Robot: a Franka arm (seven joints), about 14 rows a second.
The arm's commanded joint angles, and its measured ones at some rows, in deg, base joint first. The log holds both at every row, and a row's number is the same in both.
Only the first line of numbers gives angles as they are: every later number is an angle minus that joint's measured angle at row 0.
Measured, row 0:
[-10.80, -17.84, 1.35, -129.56, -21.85, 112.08, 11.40]
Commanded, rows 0 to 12:
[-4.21, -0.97, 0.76, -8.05, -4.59, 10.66, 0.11]
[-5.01, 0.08, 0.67, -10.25, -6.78, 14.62, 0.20]
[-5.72, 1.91, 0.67, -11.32, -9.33, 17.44, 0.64]
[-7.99, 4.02, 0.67, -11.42, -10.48, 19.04, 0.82]
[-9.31, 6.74, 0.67, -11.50, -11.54, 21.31, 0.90]
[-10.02, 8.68, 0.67, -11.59, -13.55, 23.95, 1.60]
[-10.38, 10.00, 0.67, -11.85, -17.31, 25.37, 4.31]
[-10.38, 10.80, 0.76, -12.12, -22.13, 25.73, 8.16]
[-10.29, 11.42, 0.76, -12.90, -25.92, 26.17, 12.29]
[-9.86, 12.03, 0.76, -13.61, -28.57, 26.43, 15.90]
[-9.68, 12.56, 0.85, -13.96, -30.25, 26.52, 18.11]
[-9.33, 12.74, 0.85, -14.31, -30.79, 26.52, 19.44]
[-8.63, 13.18, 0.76, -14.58, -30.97, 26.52, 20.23]
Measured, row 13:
[-9.19, 13.46, 0.52, -12.99, -29.10, 25.33, 17.11]
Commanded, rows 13 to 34:
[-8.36, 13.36, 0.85, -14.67, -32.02, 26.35, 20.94]
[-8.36, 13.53, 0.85, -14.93, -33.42, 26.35, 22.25]
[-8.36, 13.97, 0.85, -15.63, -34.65, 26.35, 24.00]
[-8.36, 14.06, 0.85, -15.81, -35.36, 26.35, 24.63]
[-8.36, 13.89, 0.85, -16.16, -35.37, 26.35, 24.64]
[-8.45, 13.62, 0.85, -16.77, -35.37, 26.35, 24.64]
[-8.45, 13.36, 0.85, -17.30, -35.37, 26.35, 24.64]
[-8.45, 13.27, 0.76, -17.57, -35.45, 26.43, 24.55]
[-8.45, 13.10, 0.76, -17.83, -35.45, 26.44, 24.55]
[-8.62, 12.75, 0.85, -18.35, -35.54, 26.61, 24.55]
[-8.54, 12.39, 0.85, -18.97, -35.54, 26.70, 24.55]
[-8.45, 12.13, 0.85, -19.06, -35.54, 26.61, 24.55]
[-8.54, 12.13, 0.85, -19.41, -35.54, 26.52, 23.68]
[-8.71, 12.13, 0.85, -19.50, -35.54, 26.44, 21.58]
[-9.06, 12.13, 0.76, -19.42, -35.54, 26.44, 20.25]
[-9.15, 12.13, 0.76, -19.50, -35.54, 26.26, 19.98]
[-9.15, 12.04, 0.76, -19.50, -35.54, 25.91, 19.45]
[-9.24, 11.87, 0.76, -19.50, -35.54, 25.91, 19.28]
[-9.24, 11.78, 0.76, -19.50, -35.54, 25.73, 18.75]
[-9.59, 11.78, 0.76, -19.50, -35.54, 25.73, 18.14]
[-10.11, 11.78, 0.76, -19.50, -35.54, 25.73, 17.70]
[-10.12, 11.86, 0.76, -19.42, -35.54, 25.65, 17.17]
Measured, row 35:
[-9.09, 12.96, 0.72, -17.81, -35.09, 25.22, 18.52]
